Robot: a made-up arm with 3 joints. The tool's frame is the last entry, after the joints.
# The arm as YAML. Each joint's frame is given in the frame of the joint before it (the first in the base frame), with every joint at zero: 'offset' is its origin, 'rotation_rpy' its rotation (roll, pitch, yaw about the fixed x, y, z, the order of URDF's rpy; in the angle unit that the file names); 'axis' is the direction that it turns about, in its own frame. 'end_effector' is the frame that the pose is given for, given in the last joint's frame.
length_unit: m
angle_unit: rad
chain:
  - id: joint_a
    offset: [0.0, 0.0, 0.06]
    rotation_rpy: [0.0, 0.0, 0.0]
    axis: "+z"
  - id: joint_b
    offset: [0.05, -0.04, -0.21]
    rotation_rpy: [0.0, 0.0, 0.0]
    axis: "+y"
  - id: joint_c
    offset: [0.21, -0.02, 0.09]
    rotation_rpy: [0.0, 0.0, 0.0]
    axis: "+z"
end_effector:
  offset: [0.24, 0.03, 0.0]
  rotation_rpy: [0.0, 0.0, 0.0]
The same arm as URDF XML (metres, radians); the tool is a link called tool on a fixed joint. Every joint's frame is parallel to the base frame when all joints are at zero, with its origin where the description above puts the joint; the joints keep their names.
<robot name="arm">
  <joint name="joint_a" type="continuous">
    <parent link="base"/>
    <child link="link1"/>
    <origin xyz="0 0 0.06" rpy="0 0 0"/>
    <axis xyz="0 0 1"/>
  </joint>
  <joint name="joint_b" type="continuous">
    <parent link="link1"/>
    <child link="link2"/>
    <origin xyz="0.05 -0.04 -0.21" rpy="0 0 0"/>
    <axis xyz="0 1 0"/>
  </joint>
  <joint name="joint_c" type="continuous">
    <parent link="link2"/>
    <child link="link3"/>
    <origin xyz="0.21 -0.02 0.09" rpy="0 0 0"/>
    <axis xyz="0 0 1"/>
  </joint>
  <joint name="tool_fixed" type="fixed">
    <parent link="link3"/>
    <child link="tool"/>
    <origin xyz="0.24 0.03 0" rpy="0 0 0"/>
  </joint>
  <link name="base"/>
  <link name="link1"/>
  <link name="link2"/>
  <link name="link3"/>
  <link name="tool"/>
</robot>

